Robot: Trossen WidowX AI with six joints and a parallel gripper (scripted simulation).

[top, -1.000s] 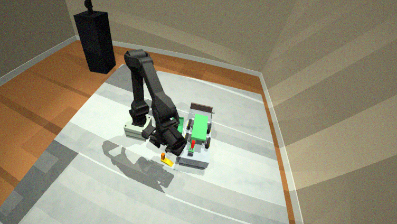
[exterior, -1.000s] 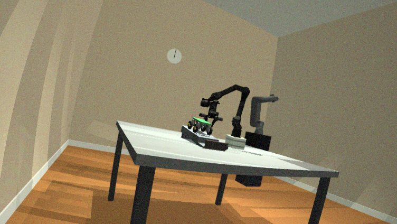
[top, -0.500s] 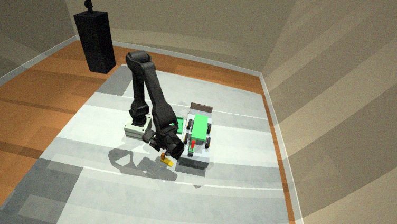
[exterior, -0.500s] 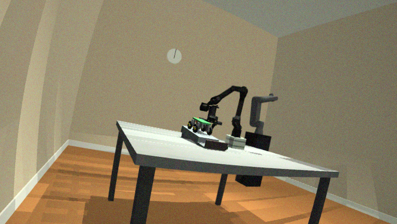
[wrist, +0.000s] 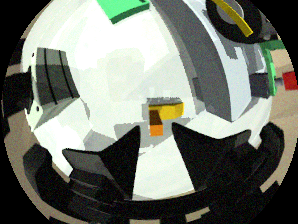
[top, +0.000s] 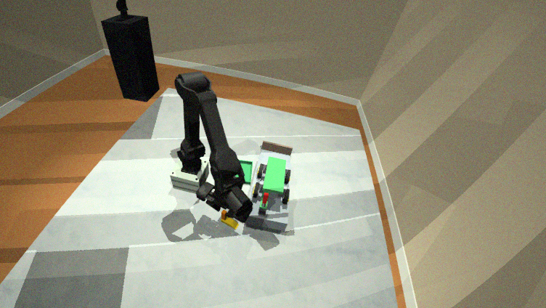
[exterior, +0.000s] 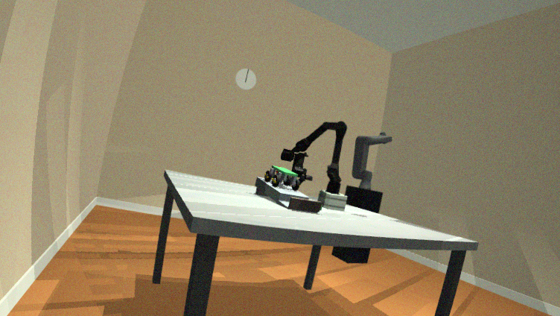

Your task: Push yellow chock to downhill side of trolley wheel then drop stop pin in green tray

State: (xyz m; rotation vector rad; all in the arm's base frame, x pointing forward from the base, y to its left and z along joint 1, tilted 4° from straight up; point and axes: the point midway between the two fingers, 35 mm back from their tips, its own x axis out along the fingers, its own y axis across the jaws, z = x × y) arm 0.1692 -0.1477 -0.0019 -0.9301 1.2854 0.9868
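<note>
Right now the yellow chock is 30 mm below my gripper tip, 20 mm ahead of it and 10 mm to the right of it. Round my gripper tip: green-topped trolley 150 mm ahead, 140 mm to the left, 60 mm above; then dark brown block 410 mm to the left, 160 mm ahead, 30 mm below; then red-headed stop pin 130 mm ahead, 80 mm above, 30 mm to the left.
</note>
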